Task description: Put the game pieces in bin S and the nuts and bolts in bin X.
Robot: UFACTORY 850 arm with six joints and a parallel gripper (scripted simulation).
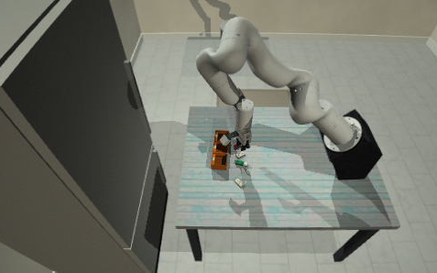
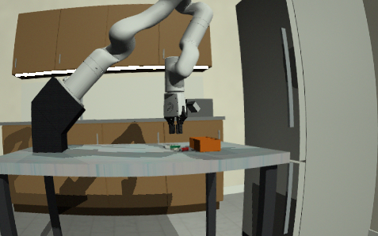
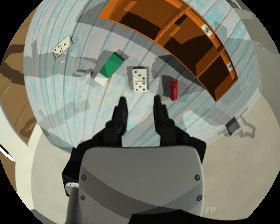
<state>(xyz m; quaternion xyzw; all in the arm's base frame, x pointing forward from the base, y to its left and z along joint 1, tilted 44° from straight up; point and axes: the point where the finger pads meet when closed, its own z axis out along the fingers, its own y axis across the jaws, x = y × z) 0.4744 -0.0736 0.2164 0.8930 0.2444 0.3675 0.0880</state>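
My gripper is now 120 mm short of the orange bin, 70 mm above it and 20 mm to the left of it. Also, from my hand: bolt (110 mm to the left, 80 mm below, 30 mm behind); then red piece (80 mm below, 70 mm to the right, 20 mm ahead); then green piece (80 mm below, 70 mm to the left, 10 mm behind).
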